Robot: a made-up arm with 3 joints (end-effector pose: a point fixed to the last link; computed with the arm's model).
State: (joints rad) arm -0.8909 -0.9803 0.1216
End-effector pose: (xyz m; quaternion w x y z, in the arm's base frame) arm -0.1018 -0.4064 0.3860 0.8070 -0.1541 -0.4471 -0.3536
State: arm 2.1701 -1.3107 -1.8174
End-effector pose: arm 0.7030 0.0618 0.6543 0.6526 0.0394 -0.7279 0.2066
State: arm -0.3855 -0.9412 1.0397
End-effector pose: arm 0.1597 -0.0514 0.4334 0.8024 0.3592 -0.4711 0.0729
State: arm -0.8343 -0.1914 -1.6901
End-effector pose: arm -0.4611 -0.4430 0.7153 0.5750 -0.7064 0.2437 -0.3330
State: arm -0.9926 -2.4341 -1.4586
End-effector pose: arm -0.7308 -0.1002 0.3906 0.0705 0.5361 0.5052 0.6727
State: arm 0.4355 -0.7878 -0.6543
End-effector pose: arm 0.3626 -0.4893 0.4383 0.8804 -0.2112 -0.4190 0.0685
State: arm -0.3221 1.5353 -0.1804
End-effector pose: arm -0.4633 -0.3211 0.2599 0.7174 0.0469 0.6931 -0.0532
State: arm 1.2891 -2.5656 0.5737
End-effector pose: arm 0.1305 -0.0954 0.7512 0.0548 0.6168 -0.6868 0.3805
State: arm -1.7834 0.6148 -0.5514
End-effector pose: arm -0.5462 0.1726 0.1972 0.6401 0.0636 0.3848 -0.6619
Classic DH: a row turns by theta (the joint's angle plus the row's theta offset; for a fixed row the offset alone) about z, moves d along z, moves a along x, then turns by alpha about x. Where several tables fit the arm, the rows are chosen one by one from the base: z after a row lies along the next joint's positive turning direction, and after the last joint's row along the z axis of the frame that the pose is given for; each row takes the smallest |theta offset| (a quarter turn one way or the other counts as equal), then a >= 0, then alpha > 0; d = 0 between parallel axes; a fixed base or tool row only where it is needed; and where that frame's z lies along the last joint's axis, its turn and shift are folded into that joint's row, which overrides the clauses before.
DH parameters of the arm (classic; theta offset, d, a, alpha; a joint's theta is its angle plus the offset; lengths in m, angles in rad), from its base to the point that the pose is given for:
joint 1: 0 0.424 -0.083 -1.5708
joint 2: -1.5708 -0.265 0.103 -1.5708
joint 3: 1.5708 0.155 0.118 1.5708
tool (fixed): 1.5708 -0.391 0 0

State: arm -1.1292 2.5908 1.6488
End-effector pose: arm 0.0328 0.2442 0.3294 0.2220 -0.5183 -0.4452 0.6956
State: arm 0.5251 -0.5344 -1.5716
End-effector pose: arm 0.2749 -0.5988 0.6934 0.7069 -0.6105 -0.3573 -0.0034
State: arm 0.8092 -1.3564 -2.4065
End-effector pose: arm -0.0347 -0.6735 0.6759 0.4877 -0.5793 -0.4933 -0.4281
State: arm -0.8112 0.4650 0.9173
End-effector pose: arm -0.0514 0.0159 0.1503 0.7615 0.4774 0.0198 -0.4380
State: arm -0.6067 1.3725 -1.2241
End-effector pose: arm -0.3614 -0.5682 0.2880 0.7130 -0.2693 0.6277 0.1583
